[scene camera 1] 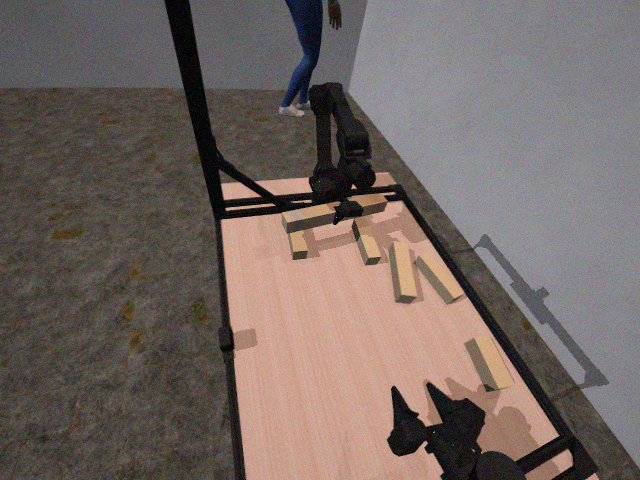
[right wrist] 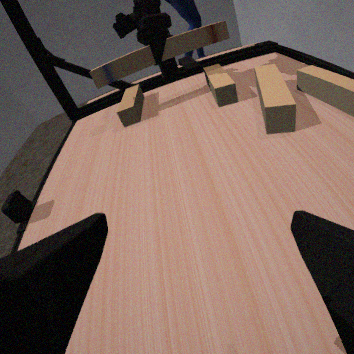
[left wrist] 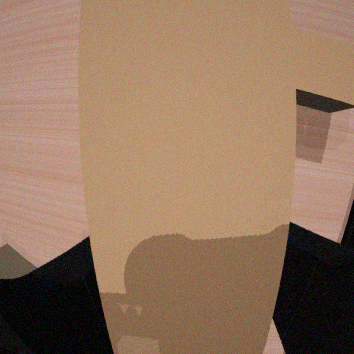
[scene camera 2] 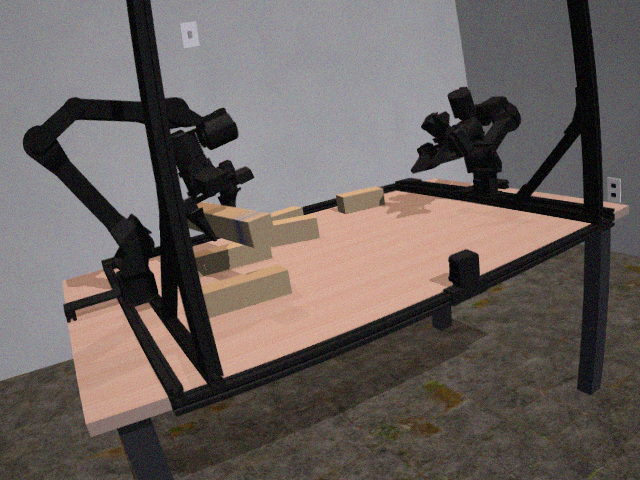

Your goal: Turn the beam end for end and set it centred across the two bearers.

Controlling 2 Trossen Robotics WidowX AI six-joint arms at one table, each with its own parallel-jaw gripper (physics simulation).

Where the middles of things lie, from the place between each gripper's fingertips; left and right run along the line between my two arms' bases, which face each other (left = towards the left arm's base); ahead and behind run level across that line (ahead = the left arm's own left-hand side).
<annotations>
The beam (scene camera 2: 247,227) lies 2 cm ahead of my left hand, 1 cm to the left of it and 3 cm above it.
I see the beam 10 mm ahead of my right hand and 490 mm to the left of it.
</annotations>
